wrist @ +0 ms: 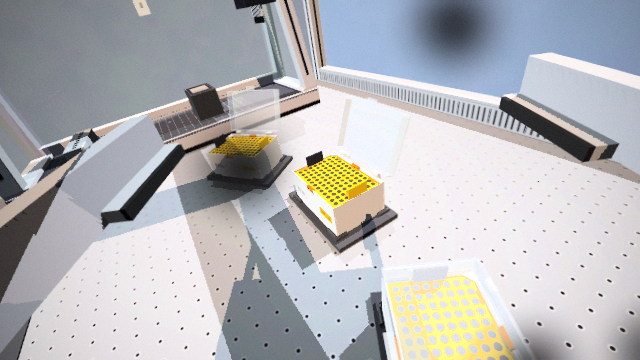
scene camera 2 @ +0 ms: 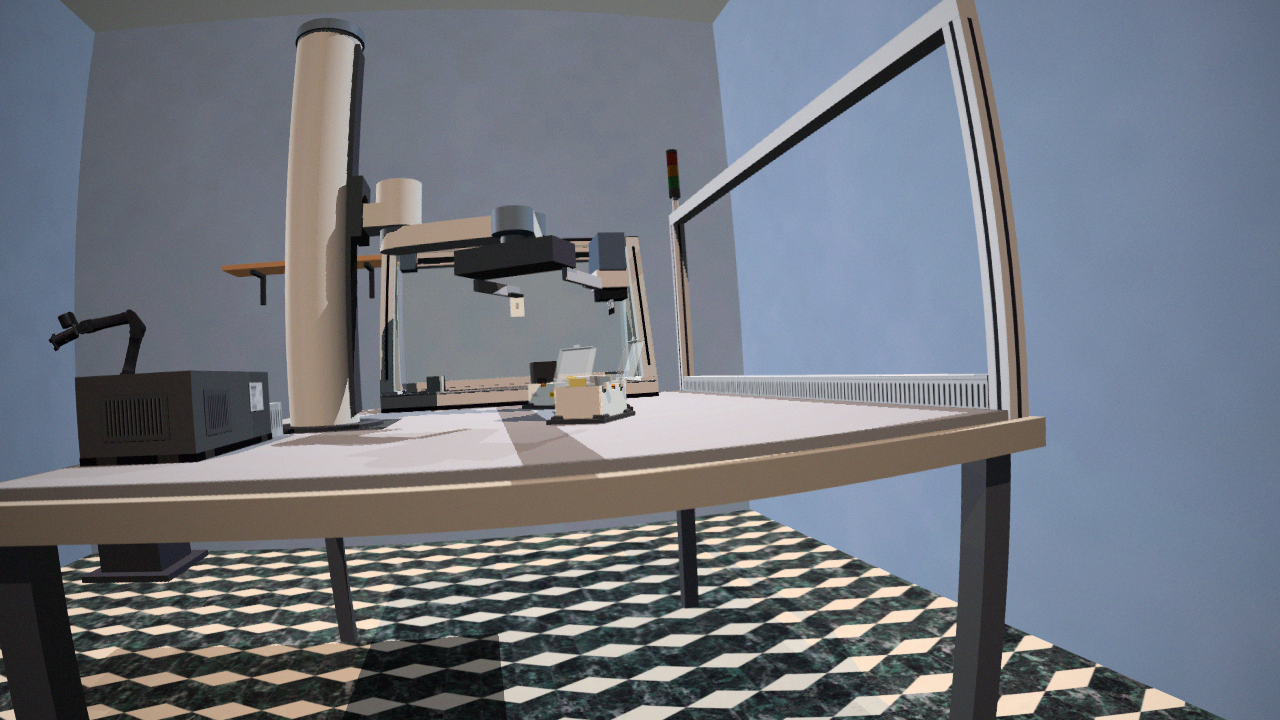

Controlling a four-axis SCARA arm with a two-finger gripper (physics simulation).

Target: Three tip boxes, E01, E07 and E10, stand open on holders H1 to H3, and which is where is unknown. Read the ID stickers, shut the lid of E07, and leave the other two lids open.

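Three tip boxes show in the wrist view. The nearest box, at the bottom right, has its clear lid lying over its yellow tip rack. The middle box has its clear lid standing open. The far box also has its clear lid upright. A yellow sticker shows on the middle box, but its ID is unreadable here; no other ID can be read. The boxes overlap in the scene view. My gripper is open and empty, above the table and the boxes.
The boxes sit on dark holders on the perforated table. A dark block stands on a conveyor behind the far box. A ribbed rail runs along one edge, below a framed panel. A dark cabinet stands left of the arm column.
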